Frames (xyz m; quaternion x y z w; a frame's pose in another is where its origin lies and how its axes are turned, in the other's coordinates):
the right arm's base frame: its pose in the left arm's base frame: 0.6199 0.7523 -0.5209 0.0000 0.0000 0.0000 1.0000
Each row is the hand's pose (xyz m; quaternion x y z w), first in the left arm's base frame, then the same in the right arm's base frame.
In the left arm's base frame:
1: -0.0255 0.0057 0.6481 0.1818 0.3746 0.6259 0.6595
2: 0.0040 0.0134 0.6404 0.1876 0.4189 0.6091 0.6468
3: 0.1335 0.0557 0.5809 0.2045 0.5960 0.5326 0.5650
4: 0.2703 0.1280 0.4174 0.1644 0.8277 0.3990 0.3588
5: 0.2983 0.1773 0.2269 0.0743 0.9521 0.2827 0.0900
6: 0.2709 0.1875 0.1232 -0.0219 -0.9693 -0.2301 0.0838
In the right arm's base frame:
1: -0.6454 -0.7466 1.1690 0.1818 0.3746 0.6259 0.6595
2: -0.6159 -0.7389 1.1613 0.1876 0.4189 0.6091 0.6468
3: -0.4864 -0.6966 1.1018 0.2045 0.5960 0.5326 0.5650
4: -0.3496 -0.6243 0.9383 0.1644 0.8277 0.3990 0.3588
5: -0.3216 -0.5750 0.7478 0.0743 0.9521 0.2827 0.0900
6: -0.3490 -0.5648 0.6441 -0.0219 -0.9693 -0.2301 0.0838

